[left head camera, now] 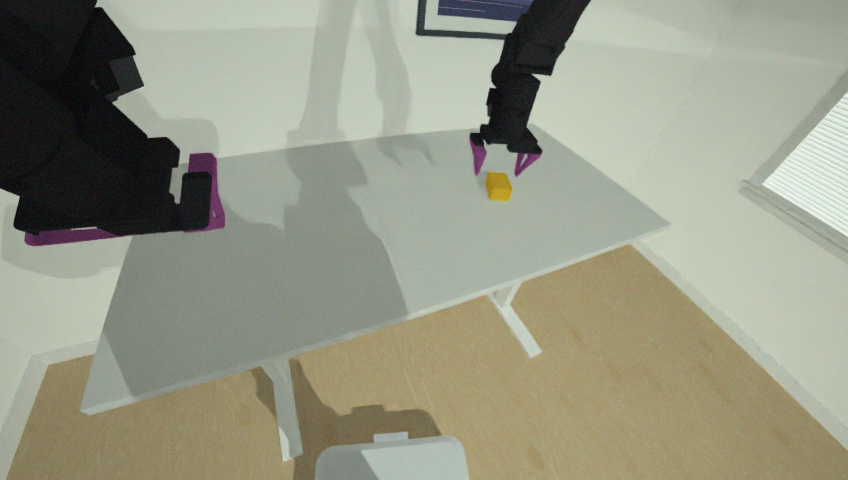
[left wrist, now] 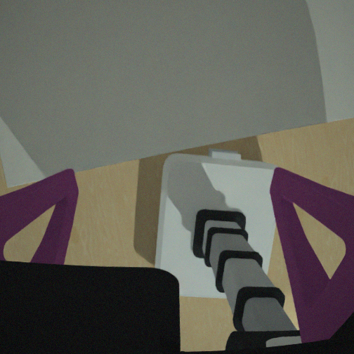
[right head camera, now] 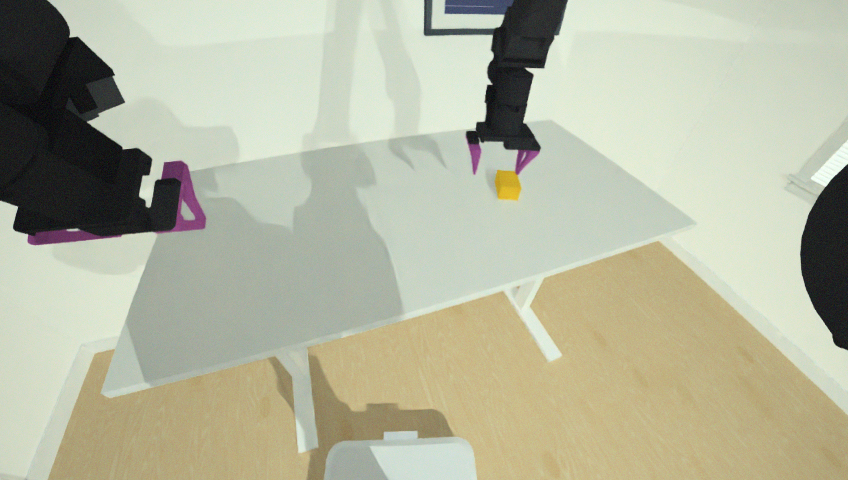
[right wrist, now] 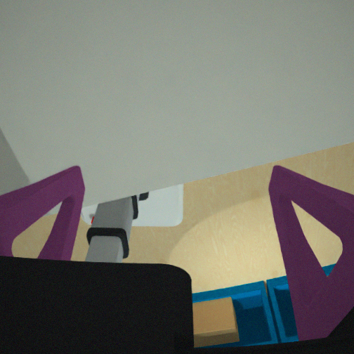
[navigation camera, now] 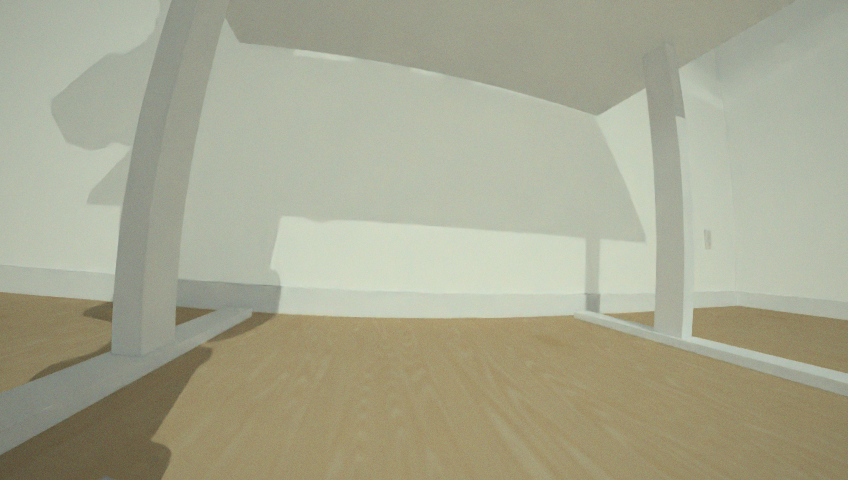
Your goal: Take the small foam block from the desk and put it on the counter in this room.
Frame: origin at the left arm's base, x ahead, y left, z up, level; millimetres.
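Seen in the pictures: left gripper, fingertip midpoint: [left head camera: 174,225] [right head camera: 162,227]; right gripper, fingertip midpoint: [left head camera: 496,174] [right head camera: 495,173].
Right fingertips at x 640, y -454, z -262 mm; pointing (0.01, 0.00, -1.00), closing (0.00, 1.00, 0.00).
Observation:
A point is followed by its place in that frame.
The small yellow foam block [left head camera: 498,186] {y -558, x 817, z -415 mm} [right head camera: 508,185] {y -563, x 815, z -415 mm} sits on the light grey desk [left head camera: 333,285] {y -100, x 504, z -460 mm} [right head camera: 333,273] {y -93, x 534, z -460 mm}, towards the right in both head views. My right gripper [left head camera: 496,174] {y -454, x 640, z -262 mm} [right head camera: 496,173] {y -454, x 640, z -262 mm} [right wrist: 176,176] is open and empty, above the desk and beyond the block in the head views. The block does not show between the fingers in the right wrist view. My left gripper [left wrist: 173,179] is open and empty; it hangs at the desk's left end in the head views, and the desk [left wrist: 165,65] shows ahead of it in the left wrist view. The counter does not show.
The robot's white base [left head camera: 395,460] {y -237, x 256, z -1150 mm} [right head camera: 404,462] {y -239, x 245, z -1150 mm} [left wrist: 185,280] stands in front of the desk. White desk legs [navigation camera: 157,196] {y 240, x 641, z -1124 mm} [navigation camera: 667,196] {y -895, x 1015, z -980 mm} stand left and right ahead. A blue divided tray [right wrist: 255,320] holds a tan block [right wrist: 215,320]. A framed picture [left head camera: 421,17] {y -338, x 1251, z -55 mm} hangs on the wall behind.

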